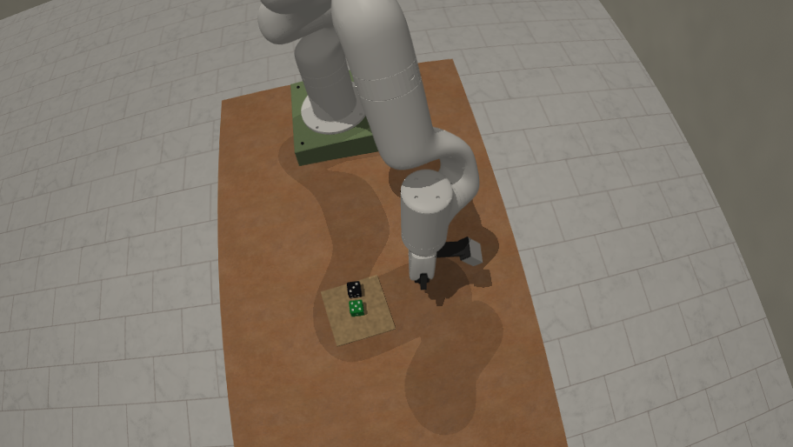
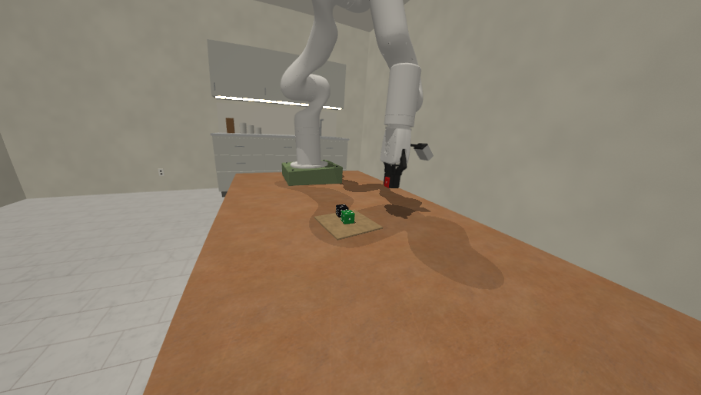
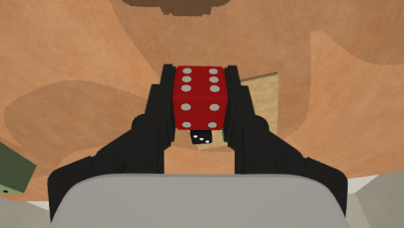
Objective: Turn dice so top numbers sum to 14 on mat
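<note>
Right now my hand is 1 cm above the red die. Round my hand: black die: 3 cm behind, 15 cm to the right, 9 cm below; green die: 1 cm ahead, 16 cm to the right, 9 cm below; tan square mat: 1 cm ahead, 16 cm to the right, 11 cm below.
</note>
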